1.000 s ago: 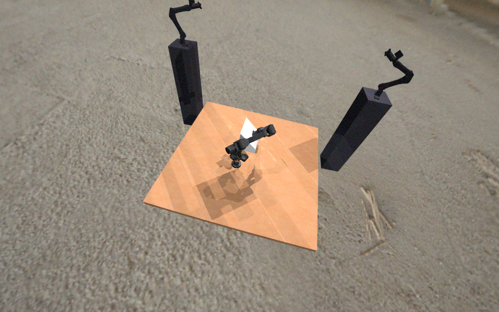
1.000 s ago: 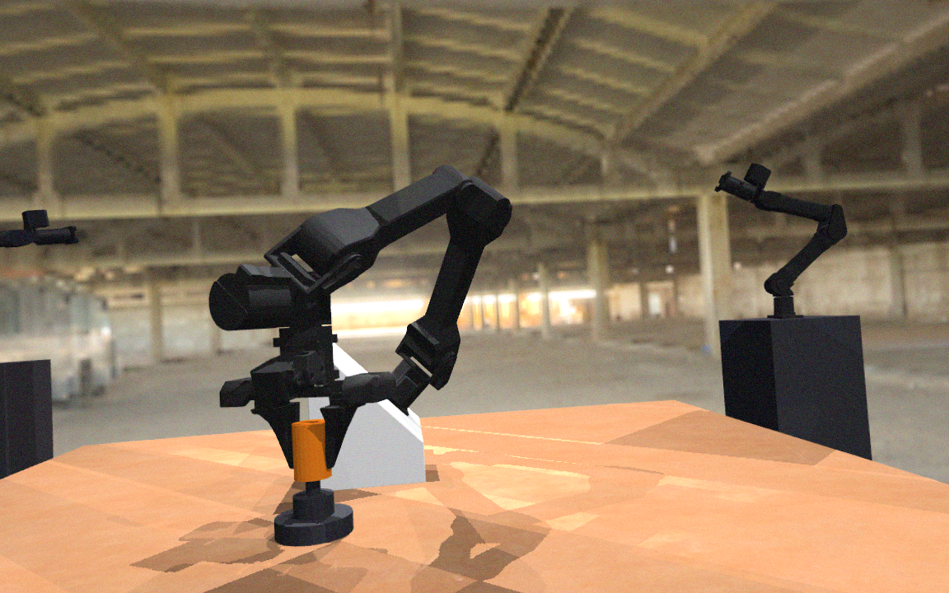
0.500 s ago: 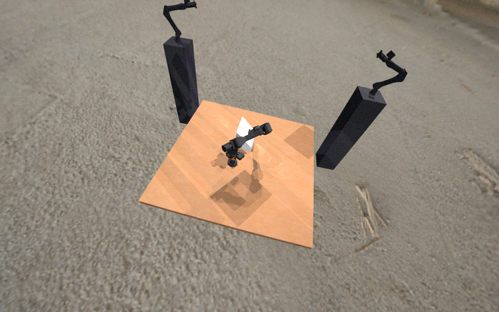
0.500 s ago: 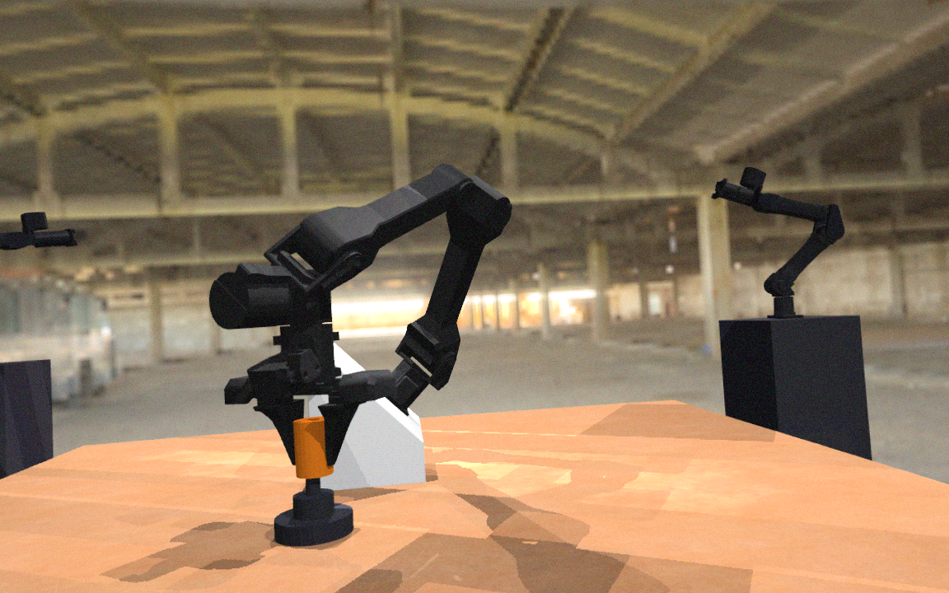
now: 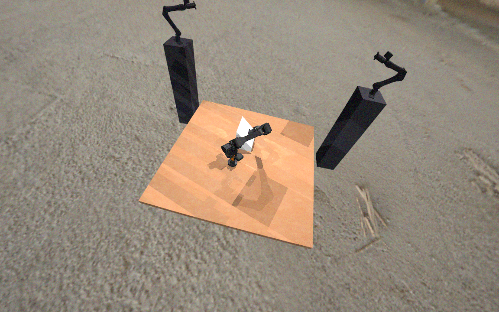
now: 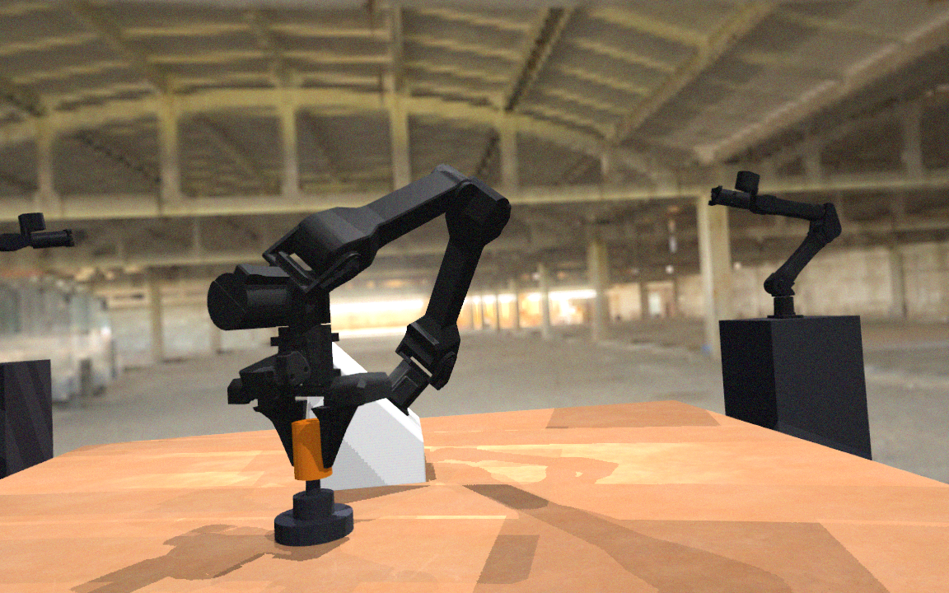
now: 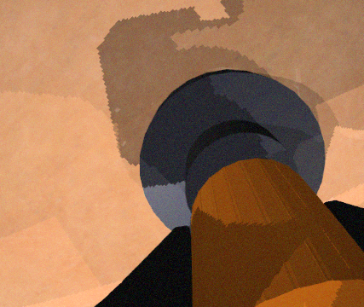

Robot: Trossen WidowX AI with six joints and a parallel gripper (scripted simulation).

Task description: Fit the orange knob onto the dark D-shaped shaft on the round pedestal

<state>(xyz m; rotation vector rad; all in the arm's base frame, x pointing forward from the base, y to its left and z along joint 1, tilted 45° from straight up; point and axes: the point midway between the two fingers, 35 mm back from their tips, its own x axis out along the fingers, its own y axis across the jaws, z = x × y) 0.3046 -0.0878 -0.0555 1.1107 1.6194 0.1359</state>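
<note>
My gripper tip is 20 mm below the knob. Also, from my gripper tip: pedestal 40 mm below.
</note>
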